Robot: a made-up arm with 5 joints. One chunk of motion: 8 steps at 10 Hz.
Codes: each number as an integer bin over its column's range. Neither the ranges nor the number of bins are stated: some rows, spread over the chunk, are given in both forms.
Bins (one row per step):
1: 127 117 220 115 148 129
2: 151 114 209 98 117 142
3: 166 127 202 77 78 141
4: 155 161 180 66 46 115
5: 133 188 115 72 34 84
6: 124 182 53 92 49 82
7: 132 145 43 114 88 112
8: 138 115 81 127 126 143
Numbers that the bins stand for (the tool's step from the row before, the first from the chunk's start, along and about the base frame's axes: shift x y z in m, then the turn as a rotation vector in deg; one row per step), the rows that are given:
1: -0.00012 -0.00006 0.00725 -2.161 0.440 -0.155
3: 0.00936 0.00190 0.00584 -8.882 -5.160 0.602
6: -0.00085 0.01269 -0.00584 -6.229 -7.480 -3.123
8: 0.00255 -0.00045 -0.00365 -0.038 -1.320 0.729
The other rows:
2: 0.00571 -0.00065 0.00639 -5.167 -2.040 0.665
4: 0.00669 0.00857 0.00412 -10.827 -7.720 -1.039
5: 0.00134 0.01386 -0.00098 -9.766 -8.680 -2.996
7: 0.00109 0.00543 -0.00663 -2.338 -4.360 -1.229

